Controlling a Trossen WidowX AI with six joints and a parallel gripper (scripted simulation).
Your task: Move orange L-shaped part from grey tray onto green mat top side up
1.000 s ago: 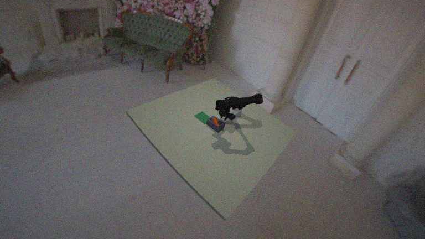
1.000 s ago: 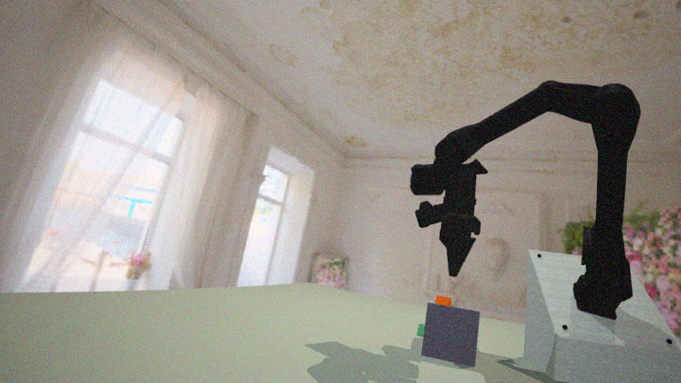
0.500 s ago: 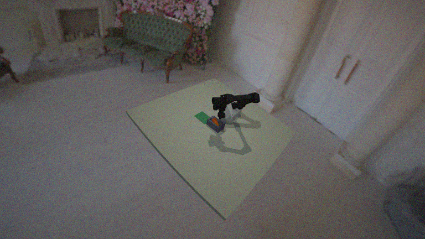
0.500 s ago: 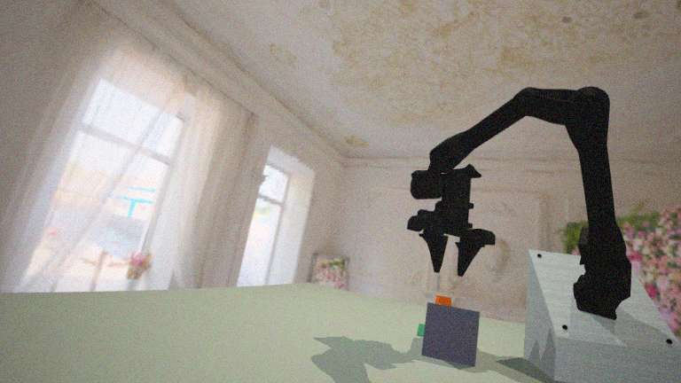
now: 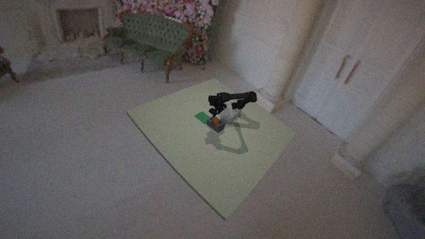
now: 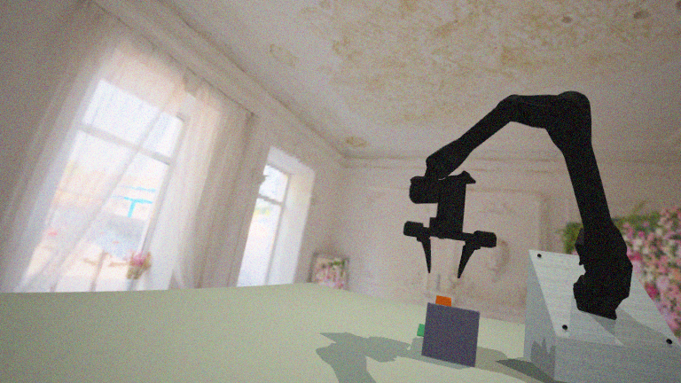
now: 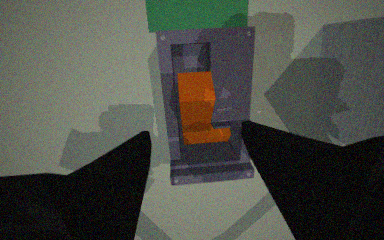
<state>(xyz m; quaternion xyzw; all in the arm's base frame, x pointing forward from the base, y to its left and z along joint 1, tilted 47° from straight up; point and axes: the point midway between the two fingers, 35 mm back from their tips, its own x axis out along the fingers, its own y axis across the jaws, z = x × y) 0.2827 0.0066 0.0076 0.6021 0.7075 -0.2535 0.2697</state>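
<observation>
Now: gripper tip 100 mm above the orange L-shaped part, 30 mm to the right of it and 20 mm past it. From my gripper tip the other things lie so: green mat: 150 mm to the right, 150 mm below, 10 mm behind.
</observation>
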